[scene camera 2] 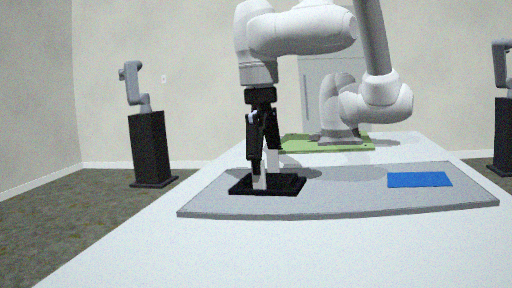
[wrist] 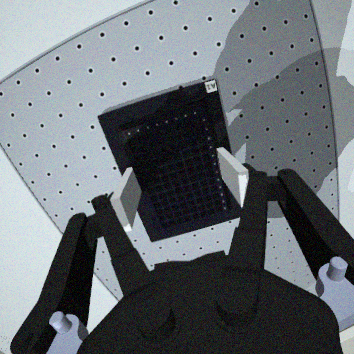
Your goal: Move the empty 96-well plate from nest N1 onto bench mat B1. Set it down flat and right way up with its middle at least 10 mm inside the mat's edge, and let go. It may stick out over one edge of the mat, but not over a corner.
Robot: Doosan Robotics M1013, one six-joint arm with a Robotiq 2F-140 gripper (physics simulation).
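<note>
The black 96-well plate sits low and flat in the black nest N1, with an A1 label at the nest's far right corner in the wrist view. My gripper points down over it. Its two pale pads stand against the plate's two long sides, shut on it as far as the blurred, dark edges show. The plate is not visibly raised from the nest. The blue bench mat B1 lies flat to the right in the scene view. It does not show in the wrist view.
Nest and mat are on a grey perforated board on a white table. The arm's base stands on a green plate behind. Two black pedestals with small arms stand beyond the table.
</note>
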